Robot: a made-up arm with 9 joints. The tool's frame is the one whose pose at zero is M.
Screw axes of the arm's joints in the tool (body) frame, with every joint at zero. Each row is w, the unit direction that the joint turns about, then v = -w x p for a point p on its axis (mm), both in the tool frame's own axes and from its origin. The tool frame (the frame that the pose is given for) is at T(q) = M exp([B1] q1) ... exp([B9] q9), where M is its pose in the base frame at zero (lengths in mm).
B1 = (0, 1, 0, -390.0, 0.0, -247.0)
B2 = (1, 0, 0, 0.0, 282.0, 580.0)
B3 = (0, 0, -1, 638.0, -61.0, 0.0)
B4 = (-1, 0, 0, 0.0, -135.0, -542.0)
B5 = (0, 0, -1, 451.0, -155.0, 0.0)
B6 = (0, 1, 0, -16.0, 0.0, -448.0)
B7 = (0, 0, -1, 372.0, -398.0, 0.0)
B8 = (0, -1, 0, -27.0, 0.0, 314.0)
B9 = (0, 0, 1, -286.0, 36.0, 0.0)
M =
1 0 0 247.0
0 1 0 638.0
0 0 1 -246.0
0 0 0 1
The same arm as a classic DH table. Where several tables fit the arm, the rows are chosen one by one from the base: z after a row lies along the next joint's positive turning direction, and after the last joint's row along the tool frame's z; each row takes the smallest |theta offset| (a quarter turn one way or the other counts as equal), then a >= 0, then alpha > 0; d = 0 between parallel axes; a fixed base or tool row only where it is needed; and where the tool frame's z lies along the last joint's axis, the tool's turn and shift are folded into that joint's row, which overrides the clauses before.
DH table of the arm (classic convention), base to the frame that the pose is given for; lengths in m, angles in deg. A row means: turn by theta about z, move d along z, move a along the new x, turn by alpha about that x. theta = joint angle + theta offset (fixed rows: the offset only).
base (fixed): d 0.144; theta0 0; a 0; alpha -90
joint 1: d 0.058; theta0 90; a 0.108; alpha 90
joint 2: d 0.186; theta0 -90; a 0.058; alpha -90
joint 3: d 0.147; theta0 0; a -0.096; alpha -90
joint 4: d 0.094; theta0 0; a -0.091; alpha 90
joint 5: d 0.119; theta0 90; a 0.293; alpha -90
joint 6: d 0.079; theta0 0; a -0.05; alpha 90
joint 7: d 0.043; theta0 0; a -0.084; alpha 90
joint 8: d -0.086; theta0 0; a -0.278; alpha 90
joint 9: d 0; theta0 82.83; a -0.2883; alpha 0
tool (fixed): d 0.027; theta0 97.17; a 0; alpha 0

